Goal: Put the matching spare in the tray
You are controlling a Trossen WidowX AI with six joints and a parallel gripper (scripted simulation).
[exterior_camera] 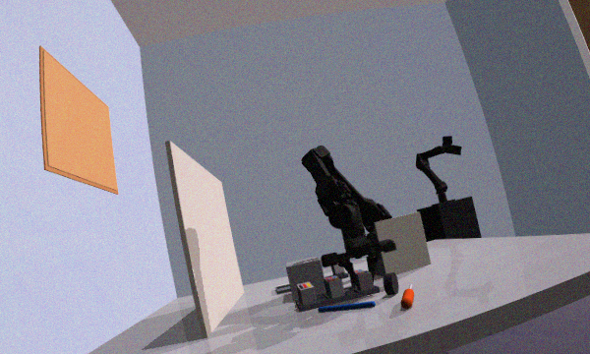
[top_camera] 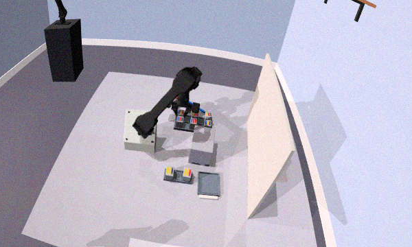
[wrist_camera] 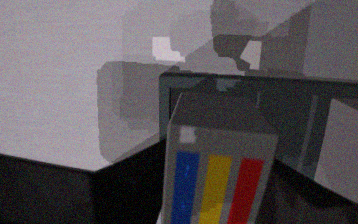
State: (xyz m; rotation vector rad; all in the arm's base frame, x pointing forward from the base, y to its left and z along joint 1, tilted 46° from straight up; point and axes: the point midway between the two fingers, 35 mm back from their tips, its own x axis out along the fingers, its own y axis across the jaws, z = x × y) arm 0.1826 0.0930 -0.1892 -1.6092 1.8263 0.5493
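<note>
The grey tray is 43 cm to the right of my gripper tip, 12 cm ahead of it and 1 cm below it. Round my gripper tip: blue pen: 12 cm to the left, 10 cm ahead, 1 cm below; then rack: 39 cm to the right, 2 cm behind, 1 cm below; then tall pale panel: 34 cm ahead, 28 cm to the right, 21 cm above.
</note>
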